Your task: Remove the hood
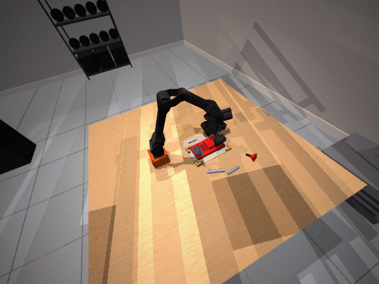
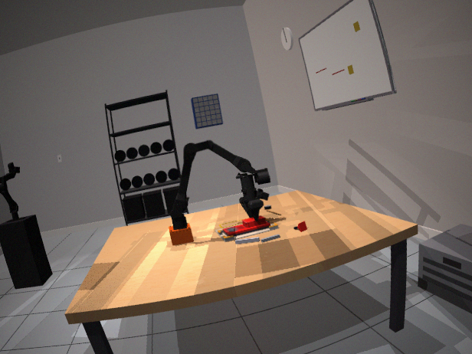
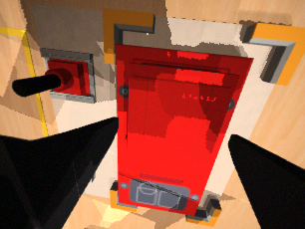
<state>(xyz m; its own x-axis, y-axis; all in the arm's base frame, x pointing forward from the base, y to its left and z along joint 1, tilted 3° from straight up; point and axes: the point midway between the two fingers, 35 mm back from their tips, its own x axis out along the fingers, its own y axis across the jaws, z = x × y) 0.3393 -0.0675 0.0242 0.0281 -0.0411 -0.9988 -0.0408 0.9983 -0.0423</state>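
My gripper tip is 1 cm above the hood. The rest, counted from my gripper tip: black wheel 36 cm to the left, 18 cm ahead, 4 cm below.
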